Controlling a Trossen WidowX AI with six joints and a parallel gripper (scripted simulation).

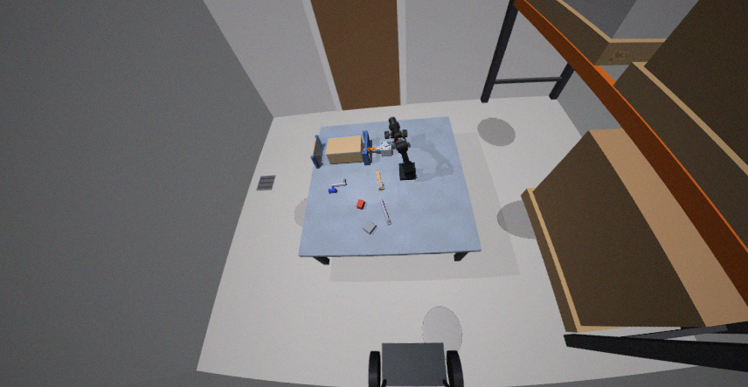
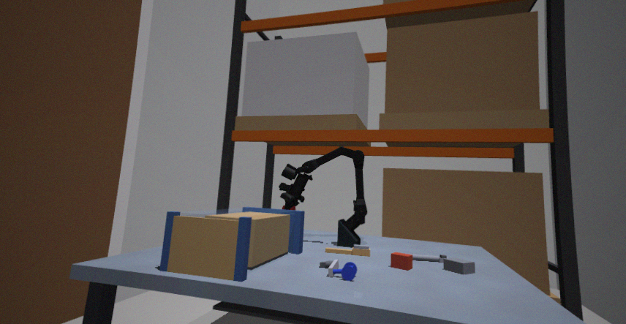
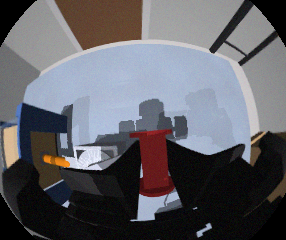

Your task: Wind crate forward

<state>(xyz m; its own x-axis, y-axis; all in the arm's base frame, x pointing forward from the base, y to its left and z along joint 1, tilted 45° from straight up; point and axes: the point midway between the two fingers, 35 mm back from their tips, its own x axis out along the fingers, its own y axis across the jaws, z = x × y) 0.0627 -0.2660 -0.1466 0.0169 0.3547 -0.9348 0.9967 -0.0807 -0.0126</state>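
Right now my gripper tip is 4 cm short of the winch handle, 3 cm to the right of it and 3 cm above it. From my gripper tip the other things lie so: blue frame: 26 cm ahead, 3 cm to the left, 3 cm below; red knob: 2 cm to the left; grey winch: 8 cm ahead, 4 cm to the left, 10 cm below.
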